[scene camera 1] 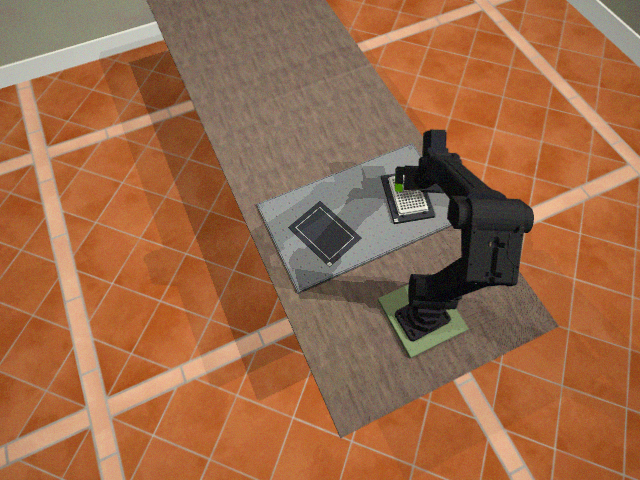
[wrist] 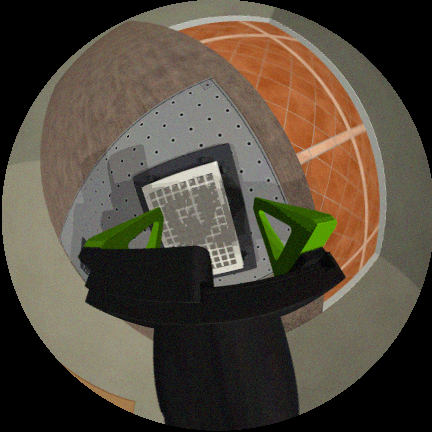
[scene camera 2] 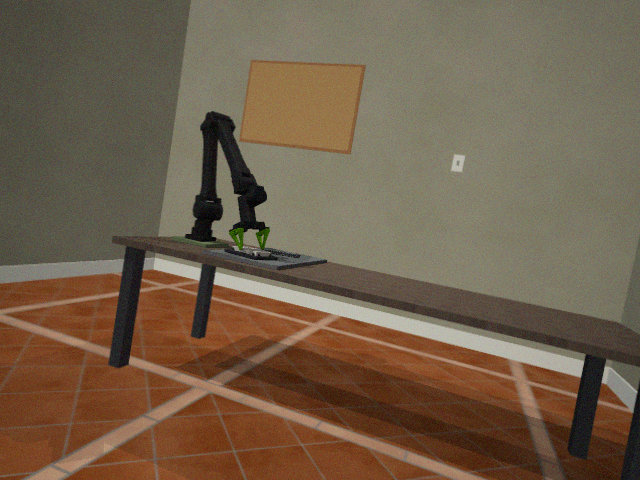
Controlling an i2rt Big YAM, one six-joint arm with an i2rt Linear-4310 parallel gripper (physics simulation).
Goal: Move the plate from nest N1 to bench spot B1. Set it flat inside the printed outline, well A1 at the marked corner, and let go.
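Places are measured from the arm's base along level axes (x ahead, y left, z up), in metres.
Where they show: gripper, fingertip midpoint: (scene camera 1: 413, 184) (wrist: 207, 206) (scene camera 2: 252, 249); arm's base, link origin: (scene camera 1: 422, 317) (scene camera 2: 200, 239).
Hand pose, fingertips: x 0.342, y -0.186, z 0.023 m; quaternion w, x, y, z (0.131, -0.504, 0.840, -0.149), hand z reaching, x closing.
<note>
Each offset is from my fingertips to the top centre of the thing. "spot": to the spot under its first point. Level surfaces: height alone.
The white gridded plate @(dy +0.027, dx -0.015, dz -0.001 m) (scene camera 1: 413, 203) (scene camera 2: 262, 253) (wrist: 197, 212) sits in the black nest N1 @(dy +0.026, dx -0.015, dz -0.005 m) (scene camera 1: 416, 217) (wrist: 231, 185) and looks flat. A small light mark @(dy +0.100, dx -0.071, dz -0.015 m) (scene camera 1: 396, 220) shows on a nest corner. My gripper (scene camera 1: 400, 187) (scene camera 2: 251, 249) (wrist: 207, 206) is open and empty, with green fingers pointing down. Its fingertips are low over the plate, one toward each long side; exact height is unclear. One finger is hidden in scene camera 1. Spot B1 is a black pad @(spot: dy +0.296, dx -0.008, dz -0.026 m) (scene camera 1: 324, 232) with a thin white outline @(spot: dy +0.246, dx +0.002, dz -0.026 m) (scene camera 1: 338, 222) and a light corner mark @(dy +0.329, dx -0.101, dz -0.025 m) (scene camera 1: 329, 264).
Nest and pad lie on a grey perforated board (scene camera 1: 279, 217) (wrist: 175, 117) on the brown table @(dz -0.040 m) (scene camera 1: 289, 103) (scene camera 2: 413, 294). The arm's base stands on a green plate (scene camera 1: 413, 349) near the table's end. The table's long edge (wrist: 270, 125) passes close to the board in the wrist view.
</note>
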